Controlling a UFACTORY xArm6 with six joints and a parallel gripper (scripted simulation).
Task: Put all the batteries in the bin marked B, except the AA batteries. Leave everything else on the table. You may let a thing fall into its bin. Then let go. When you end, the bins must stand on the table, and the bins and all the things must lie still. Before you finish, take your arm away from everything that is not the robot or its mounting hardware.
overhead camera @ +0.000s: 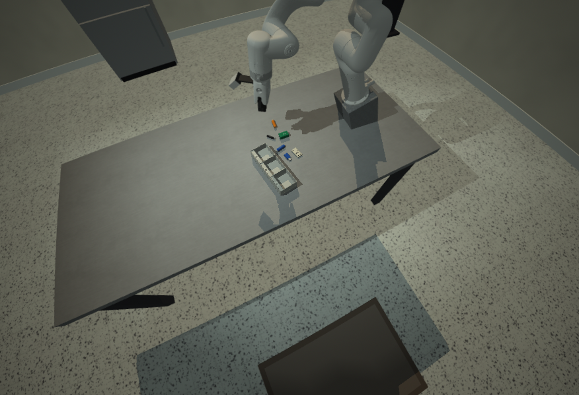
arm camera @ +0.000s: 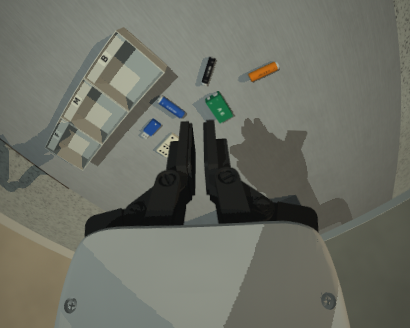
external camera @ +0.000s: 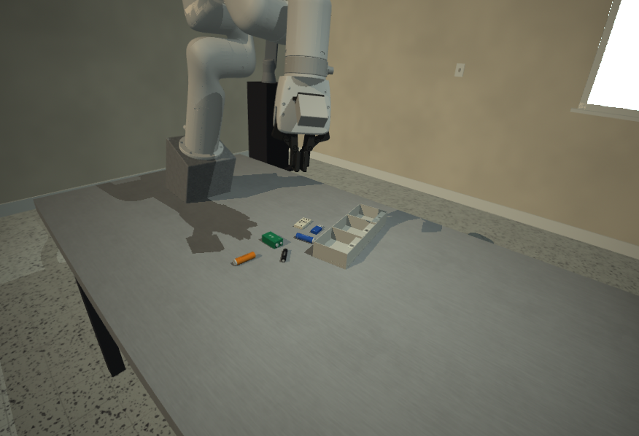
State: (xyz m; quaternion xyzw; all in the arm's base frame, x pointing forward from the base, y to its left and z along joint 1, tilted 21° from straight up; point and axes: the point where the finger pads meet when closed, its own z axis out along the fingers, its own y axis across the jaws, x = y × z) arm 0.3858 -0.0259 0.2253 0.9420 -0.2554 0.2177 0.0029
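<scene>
My hand is 4 cm short of the grey bin row, 16 cm to the right of it and 21 cm above it. From my hand the other things lie so: black cylindrical battery: 2 cm behind, 1 cm to the right, 22 cm below; blue cylindrical battery: 4 cm behind, 7 cm to the left, 22 cm below; green block battery: 7 cm behind, 22 cm below.
</scene>
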